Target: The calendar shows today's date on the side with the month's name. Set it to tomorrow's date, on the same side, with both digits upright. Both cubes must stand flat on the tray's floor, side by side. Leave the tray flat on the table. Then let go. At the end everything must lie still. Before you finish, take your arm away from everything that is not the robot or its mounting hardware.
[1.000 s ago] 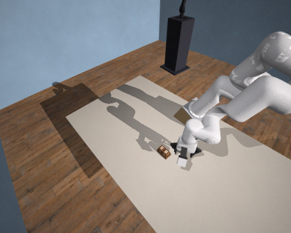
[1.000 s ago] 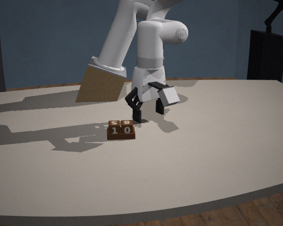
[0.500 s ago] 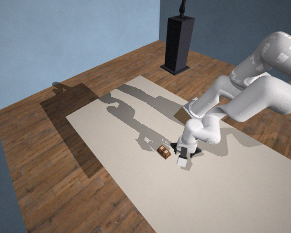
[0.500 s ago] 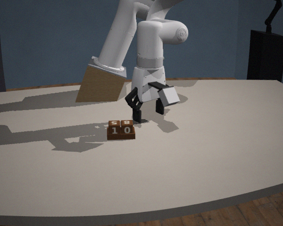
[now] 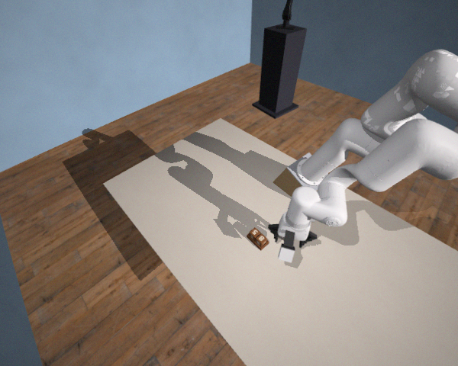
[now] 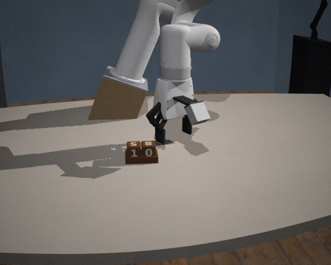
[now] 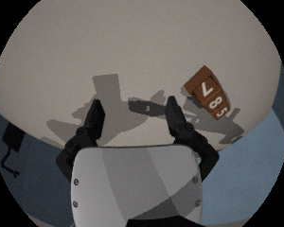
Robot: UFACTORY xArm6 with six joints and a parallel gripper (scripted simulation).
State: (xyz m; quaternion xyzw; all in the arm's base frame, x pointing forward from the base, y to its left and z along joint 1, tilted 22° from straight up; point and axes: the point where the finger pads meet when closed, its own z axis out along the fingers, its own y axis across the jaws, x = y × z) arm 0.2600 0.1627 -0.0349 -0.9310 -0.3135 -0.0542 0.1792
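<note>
Right now my hand is 8 cm short of the brown cube and 7 cm to the left of it. Also, from my hand: brown calendar tray (8 cm to the right, 8 cm ahead, 2 cm below); brown digit cube (10 cm to the right, 8 cm ahead).
</note>
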